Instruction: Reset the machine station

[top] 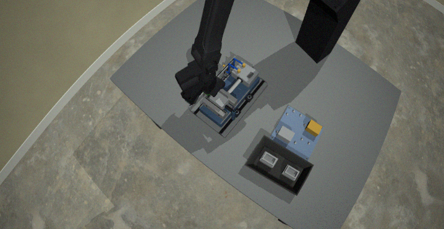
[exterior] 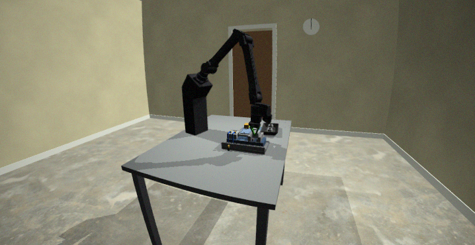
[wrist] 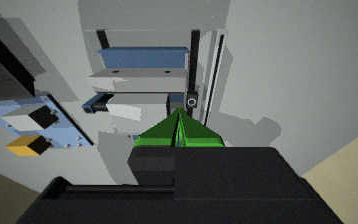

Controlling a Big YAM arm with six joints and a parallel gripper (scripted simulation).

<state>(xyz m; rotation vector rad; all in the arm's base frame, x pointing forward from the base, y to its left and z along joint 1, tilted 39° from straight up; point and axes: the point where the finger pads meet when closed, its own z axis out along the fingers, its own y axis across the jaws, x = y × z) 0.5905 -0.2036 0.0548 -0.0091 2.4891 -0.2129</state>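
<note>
Right now my hand is 3 cm past the moving jaw, 5 cm to the right of it and 3 cm above it. Also, from my hand: blue infeed plate (10 cm behind, 37 cm to the left, 11 cm below); then fixed jaw (3 cm ahead, 4 cm to the left, 3 cm below); then white rod (9 cm behind, 5 cm to the left, 3 cm below).
</note>
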